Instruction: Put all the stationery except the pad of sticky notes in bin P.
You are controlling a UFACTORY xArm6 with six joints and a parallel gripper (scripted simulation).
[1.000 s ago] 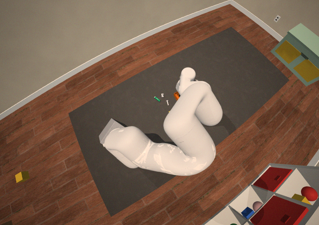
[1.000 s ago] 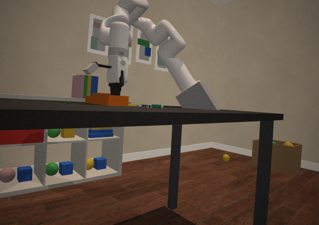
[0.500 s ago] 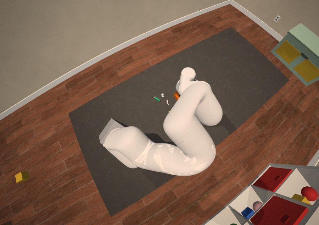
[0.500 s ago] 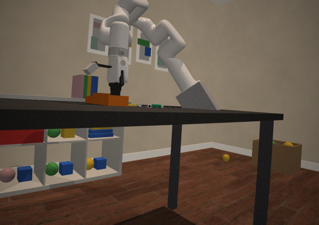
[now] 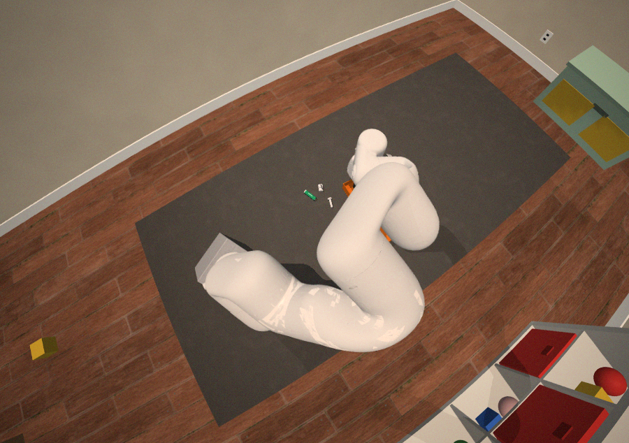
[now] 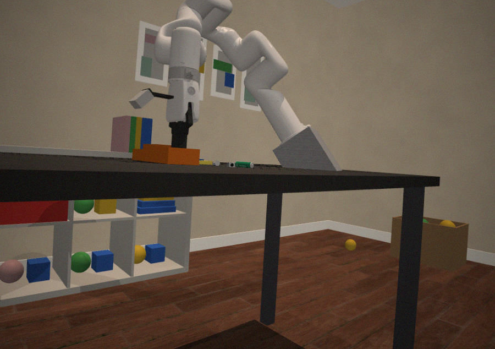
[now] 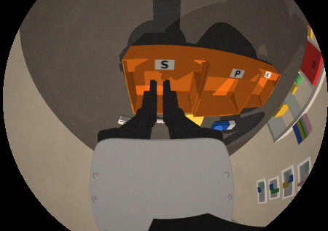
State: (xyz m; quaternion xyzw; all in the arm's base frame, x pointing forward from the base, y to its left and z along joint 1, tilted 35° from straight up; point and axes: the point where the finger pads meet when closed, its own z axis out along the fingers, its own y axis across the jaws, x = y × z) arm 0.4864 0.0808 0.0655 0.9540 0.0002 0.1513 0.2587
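Now: hand 100 mm past the white item, 90 mm to the right of it and 40 mm above it. Also, from my hand: silver bolt: 100 mm behind, 20 mm to the left, 50 mm below; sticky notes pad: 110 mm behind, 60 mm to the right, 50 mm below; orange bin: 90 mm to the right, 30 mm below.
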